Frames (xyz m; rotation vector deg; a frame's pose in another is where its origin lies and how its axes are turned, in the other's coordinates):
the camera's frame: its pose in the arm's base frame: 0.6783 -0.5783 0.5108 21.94 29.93 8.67
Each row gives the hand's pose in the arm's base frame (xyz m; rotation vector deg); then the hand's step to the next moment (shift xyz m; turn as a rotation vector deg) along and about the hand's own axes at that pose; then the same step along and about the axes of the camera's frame.
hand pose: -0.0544 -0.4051 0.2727 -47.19 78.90 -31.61
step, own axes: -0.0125 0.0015 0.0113 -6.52 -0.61 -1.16
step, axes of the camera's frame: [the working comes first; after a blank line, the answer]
step, axes of the arm's base frame: 0.0092 0.0126 0.0066 -1.98 4.40 4.57

0.0078 0.0137 0.0060 -2.74 5.93 1.24
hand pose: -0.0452 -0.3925 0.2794 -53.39 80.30 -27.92
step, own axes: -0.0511 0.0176 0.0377 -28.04 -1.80 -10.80
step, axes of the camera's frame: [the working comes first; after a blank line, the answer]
step, axes of the arm's base frame: 0.0244 0.0596 0.0141 -14.28 17.90 19.54

0.0286 0.0592 0.0048 -16.93 24.76 2.59
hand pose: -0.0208 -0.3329 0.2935 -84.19 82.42 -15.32
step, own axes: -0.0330 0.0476 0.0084 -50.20 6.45 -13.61
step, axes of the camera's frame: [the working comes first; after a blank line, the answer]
step, axes of the arm's base frame: -0.0317 0.0429 -0.0241 -27.25 37.09 25.08

-0.0060 0.0313 -0.0491 -26.04 45.12 -5.72
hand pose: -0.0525 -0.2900 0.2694 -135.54 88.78 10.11
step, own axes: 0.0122 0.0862 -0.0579 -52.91 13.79 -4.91
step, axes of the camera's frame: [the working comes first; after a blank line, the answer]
step, axes of the arm's base frame: -0.0772 -0.0610 0.0354 -34.48 39.52 16.22

-0.0968 -0.0387 0.0080 -27.61 44.19 -17.27
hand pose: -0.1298 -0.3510 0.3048 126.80 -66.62 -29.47
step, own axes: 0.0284 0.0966 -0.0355 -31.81 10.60 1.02
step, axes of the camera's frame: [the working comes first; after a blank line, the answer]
step, axes of the arm's base frame: -0.0232 -0.0562 0.0878 -24.42 21.47 8.24

-0.0733 -0.0160 0.0759 -19.62 24.04 -12.75
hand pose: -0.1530 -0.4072 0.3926 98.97 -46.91 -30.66
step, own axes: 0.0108 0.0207 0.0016 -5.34 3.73 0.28
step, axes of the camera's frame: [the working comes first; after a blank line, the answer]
step, axes of the arm's base frame: 0.0007 -0.0125 0.0198 -4.68 3.21 3.21

-0.0114 -0.0038 0.0201 -4.71 4.42 -0.86
